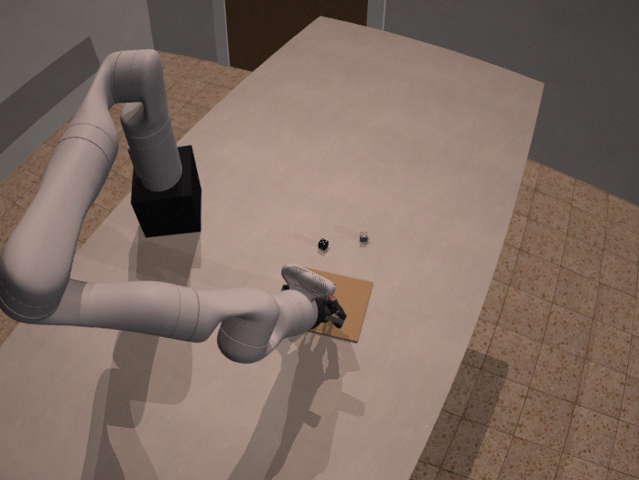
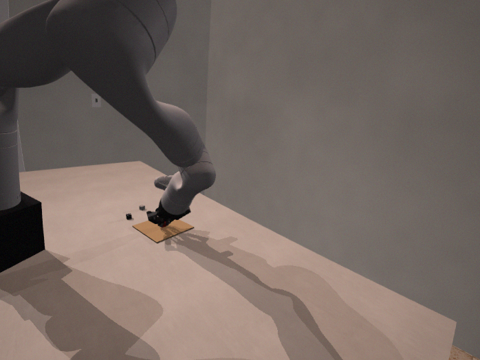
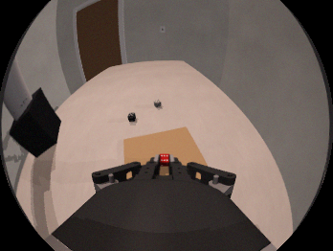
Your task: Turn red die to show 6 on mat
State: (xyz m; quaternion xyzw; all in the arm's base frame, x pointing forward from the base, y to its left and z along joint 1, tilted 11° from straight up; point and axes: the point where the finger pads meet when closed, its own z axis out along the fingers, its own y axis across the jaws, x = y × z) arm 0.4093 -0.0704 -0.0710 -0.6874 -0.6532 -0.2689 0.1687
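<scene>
The red die lies 1 cm to the left of my hand and 2 cm below it. The rest, counted from my hand: black die 7 cm behind, 14 cm to the left, 2 cm below; then grey die 19 cm to the left, 2 cm below; then tan mat 1 cm to the left, 3 cm below.
</scene>
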